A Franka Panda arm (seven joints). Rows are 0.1 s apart.
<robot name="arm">
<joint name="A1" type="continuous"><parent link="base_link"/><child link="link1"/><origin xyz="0.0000 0.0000 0.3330" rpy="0.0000 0.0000 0.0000"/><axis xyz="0 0 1"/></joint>
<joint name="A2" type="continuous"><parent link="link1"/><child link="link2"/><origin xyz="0.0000 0.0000 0.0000" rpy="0.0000 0.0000 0.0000"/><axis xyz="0 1 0"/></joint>
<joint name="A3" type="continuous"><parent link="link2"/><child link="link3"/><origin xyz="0.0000 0.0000 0.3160" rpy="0.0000 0.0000 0.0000"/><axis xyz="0 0 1"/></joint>
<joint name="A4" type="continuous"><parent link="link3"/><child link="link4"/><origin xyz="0.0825 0.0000 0.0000" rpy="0.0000 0.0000 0.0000"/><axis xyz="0 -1 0"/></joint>
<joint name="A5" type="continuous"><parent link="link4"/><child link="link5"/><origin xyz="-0.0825 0.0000 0.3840" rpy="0.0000 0.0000 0.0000"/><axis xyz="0 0 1"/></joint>
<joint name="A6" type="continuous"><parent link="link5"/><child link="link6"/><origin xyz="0.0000 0.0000 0.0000" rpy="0.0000 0.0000 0.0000"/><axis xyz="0 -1 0"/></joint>
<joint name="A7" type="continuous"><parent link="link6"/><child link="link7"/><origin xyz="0.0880 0.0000 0.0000" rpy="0.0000 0.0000 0.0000"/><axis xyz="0 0 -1"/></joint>
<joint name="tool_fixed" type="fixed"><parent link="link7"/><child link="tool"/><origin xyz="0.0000 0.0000 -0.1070" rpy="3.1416 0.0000 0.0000"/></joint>
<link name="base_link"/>
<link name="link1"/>
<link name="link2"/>
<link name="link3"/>
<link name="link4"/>
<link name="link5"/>
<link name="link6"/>
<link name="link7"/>
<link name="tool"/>
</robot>
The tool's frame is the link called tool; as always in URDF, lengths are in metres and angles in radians. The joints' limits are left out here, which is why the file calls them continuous.
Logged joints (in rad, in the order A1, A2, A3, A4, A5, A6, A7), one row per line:
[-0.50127 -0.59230 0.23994 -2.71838 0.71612 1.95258 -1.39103]
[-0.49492 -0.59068 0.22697 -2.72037 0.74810 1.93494 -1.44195]
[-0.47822 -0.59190 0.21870 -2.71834 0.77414 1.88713 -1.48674]
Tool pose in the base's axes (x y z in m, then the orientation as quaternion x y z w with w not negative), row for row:
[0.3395 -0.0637 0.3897 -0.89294 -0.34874 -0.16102 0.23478]
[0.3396 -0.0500 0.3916 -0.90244 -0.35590 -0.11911 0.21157]
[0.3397 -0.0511 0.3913 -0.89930 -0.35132 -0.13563 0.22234]
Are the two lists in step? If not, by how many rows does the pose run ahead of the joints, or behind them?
The pose runs 2 rows behind the joints: the pose in row i belongs to the joints in row i - 2.
